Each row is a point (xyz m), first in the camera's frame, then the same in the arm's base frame.
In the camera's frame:
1: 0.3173 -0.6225 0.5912
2: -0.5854 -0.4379 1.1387
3: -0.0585 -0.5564 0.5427
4: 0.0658 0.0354 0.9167
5: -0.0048 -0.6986 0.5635
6: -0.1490 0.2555 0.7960
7: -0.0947 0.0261 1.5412
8: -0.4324 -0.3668 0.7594
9: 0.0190 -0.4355 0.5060
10: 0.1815 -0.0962 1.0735
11: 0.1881 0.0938 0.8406
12: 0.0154 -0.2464 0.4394
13: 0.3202 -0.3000 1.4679
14: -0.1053 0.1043 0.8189
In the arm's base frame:
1: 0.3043 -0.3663 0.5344
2: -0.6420 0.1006 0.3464
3: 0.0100 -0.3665 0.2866
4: 0.1520 0.3272 0.2214
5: 0.0085 -0.4548 0.4120
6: 0.0712 0.3986 -0.0909
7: -0.2246 0.7351 0.5496
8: -0.3454 -0.0966 0.1332
9: 0.1271 -0.2989 0.2257
10: 0.1576 0.3411 0.4561
11: 0.3051 0.3241 0.1947
12: 0.2034 -0.2047 0.0660
13: 0.0741 0.4632 0.8970
14: 0.0574 0.3046 0.0367

